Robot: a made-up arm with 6 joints.
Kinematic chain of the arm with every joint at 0, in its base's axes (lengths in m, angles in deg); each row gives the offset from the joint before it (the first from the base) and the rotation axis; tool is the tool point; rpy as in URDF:
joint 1: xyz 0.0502 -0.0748 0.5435 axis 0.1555 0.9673 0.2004
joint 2: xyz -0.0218 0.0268 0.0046 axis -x
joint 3: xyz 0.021 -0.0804 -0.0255 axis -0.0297 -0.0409 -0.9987
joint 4: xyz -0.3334 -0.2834 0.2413 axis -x
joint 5: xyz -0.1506 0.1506 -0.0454 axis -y
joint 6: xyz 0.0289 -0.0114 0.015 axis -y
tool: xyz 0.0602 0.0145 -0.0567 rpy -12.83 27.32 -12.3
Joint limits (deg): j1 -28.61..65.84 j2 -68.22..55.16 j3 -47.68..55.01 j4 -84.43..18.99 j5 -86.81..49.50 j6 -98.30..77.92
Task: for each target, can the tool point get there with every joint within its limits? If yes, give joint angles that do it. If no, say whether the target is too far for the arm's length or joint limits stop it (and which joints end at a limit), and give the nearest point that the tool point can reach.
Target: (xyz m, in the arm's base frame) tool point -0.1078 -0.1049 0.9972
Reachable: yes | joints 51.43 13.53 24.90 -19.17 35.91 -58.32
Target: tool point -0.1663 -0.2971 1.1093
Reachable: yes | joints 15.24 33.76 -32.59 -57.71 -39.28 -53.55
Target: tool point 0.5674 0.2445 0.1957
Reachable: no: joint limits stop it (at a limit: joint 1, joint 2, joint 3, joint 5) | nearest point -0.1441 0.2384 0.2631 | short by 0.715 m
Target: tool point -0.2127 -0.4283 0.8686
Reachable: yes | joints 27.68 -33.06 8.53 -70.81 8.05 -6.61
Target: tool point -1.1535 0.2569 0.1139
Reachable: no: too far | nearest point -0.5665 0.2665 0.4888 | short by 0.697 m
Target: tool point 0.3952 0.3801 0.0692
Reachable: no: joint limits stop it (at a limit: joint 1, joint 2, joint 3, joint 5) | nearest point -0.1512 0.2677 0.2433 | short by 0.584 m
